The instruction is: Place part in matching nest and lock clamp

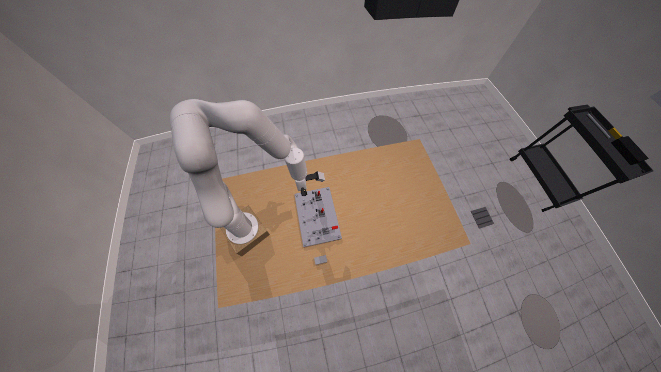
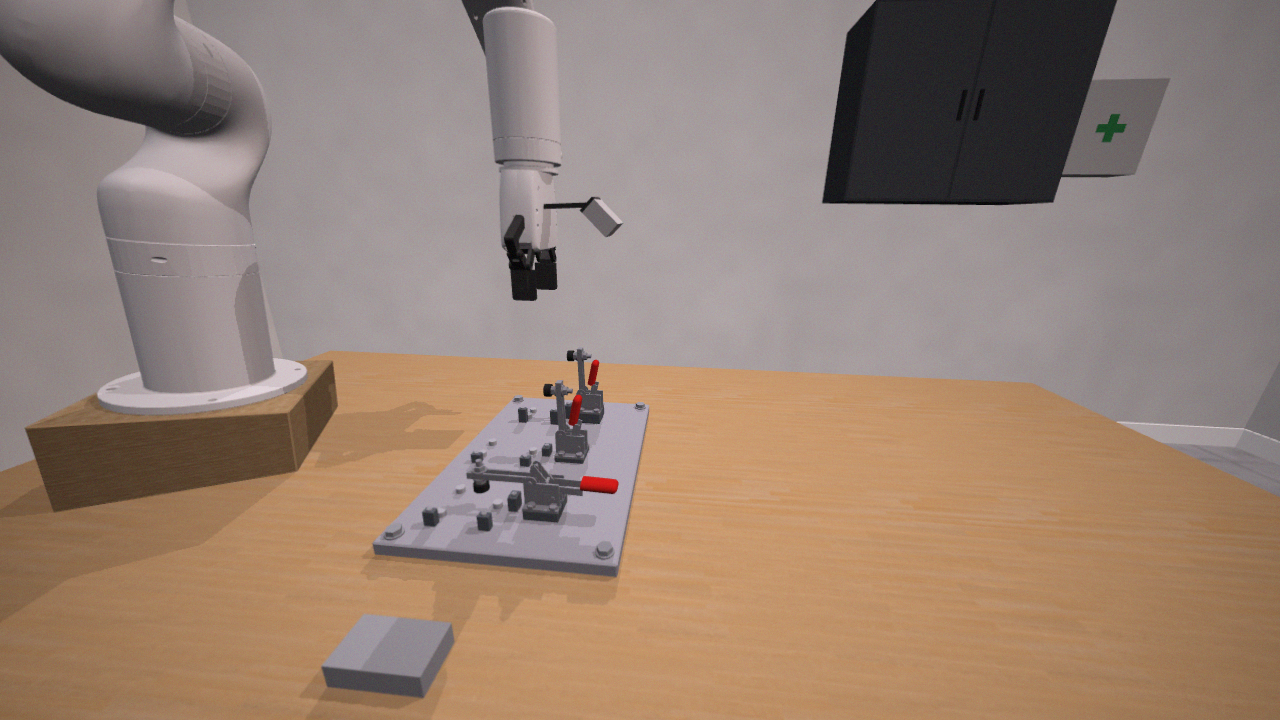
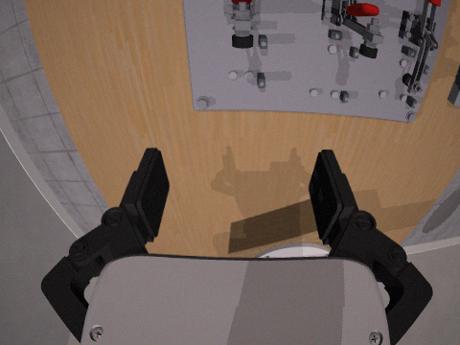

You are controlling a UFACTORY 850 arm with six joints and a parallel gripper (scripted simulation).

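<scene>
Now: hand 380 mm to the left of the grey block part, 200 mm above it and 10 mm past it. The rest, counted from my hand: grey fixture plate 210 mm below, 110 mm to the right, 40 mm ahead; clamp 230 mm to the right, 170 mm below, 60 mm ahead.
</scene>
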